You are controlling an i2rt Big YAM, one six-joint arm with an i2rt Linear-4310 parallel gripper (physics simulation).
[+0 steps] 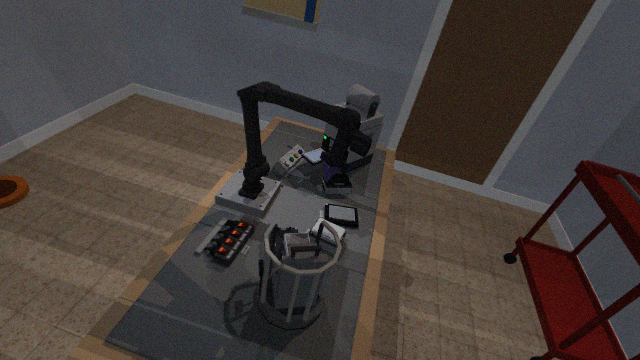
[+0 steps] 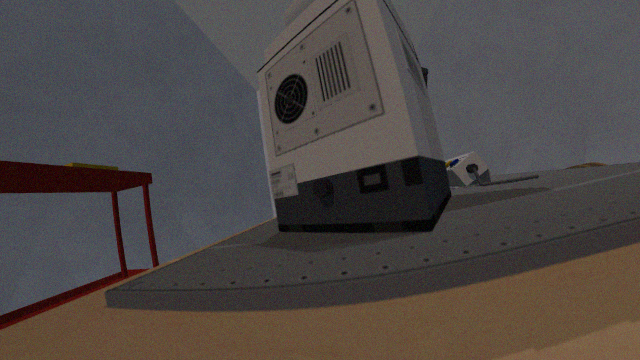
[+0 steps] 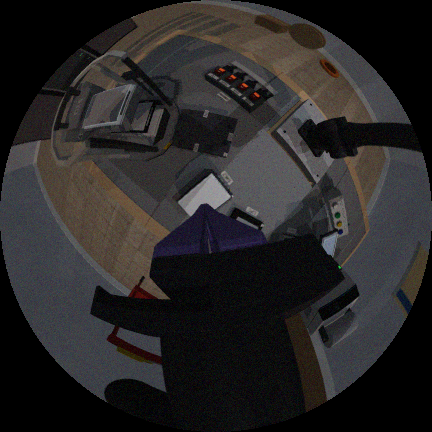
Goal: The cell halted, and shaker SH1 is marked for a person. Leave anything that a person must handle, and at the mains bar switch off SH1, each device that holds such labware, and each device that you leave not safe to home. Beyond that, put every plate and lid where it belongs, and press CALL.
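Places are measured from the arm's base along level axes (x back, y right, z up), in metres.
Pixels of known places: gripper, fingertip midpoint: [image 1: 325, 181] [image 3: 204, 209]; arm's base, origin of the base link: [image 1: 251, 190] [image 3: 312, 137].
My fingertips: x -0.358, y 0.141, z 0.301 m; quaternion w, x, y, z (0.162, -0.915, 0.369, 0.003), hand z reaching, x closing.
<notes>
Ahead of a thing's pixels: the offset from my fingertips to its top centre.
My gripper [image 1: 330, 178] [image 3: 204, 209] has purple fingers and is shut with nothing between them. It hangs over the far half of the bench, above a small dark stand [image 1: 338, 181] [image 3: 246, 215]. A plate with a dark frame and a white top [image 1: 341, 214] [image 3: 204, 193] lies just in front of it. The mains bar @[dx +0.328, dy +0.166, dz -0.285 m] [image 1: 228, 239] [image 3: 239, 86] shows several red lit switches at the near left. The button box @[dx +0.280, dy -0.478, dz -0.254 m] [image 1: 291, 156] [image 3: 337, 215] [image 2: 465, 172] stands left of the gripper, with a pale plate @[dx +0.136, dy -0.497, dz -0.223 m] [image 1: 313, 155] [image 3: 329, 243] beside it.
A round plate hotel [image 1: 298, 268] [image 3: 112, 109] holding labware stands at the near middle, with a white piece @[dx -0.061, dy -0.017, dz -0.256 m] [image 1: 328, 230] beside it. A black nest @[dx +0.088, dy +0.114, dz -0.262 m] [image 3: 205, 130] lies near the mains bar. A grey-white device [image 1: 364, 118] [image 2: 344, 111] stands at the far end. A red cart [image 1: 591, 251] [image 2: 76, 176] stands off the bench.
</notes>
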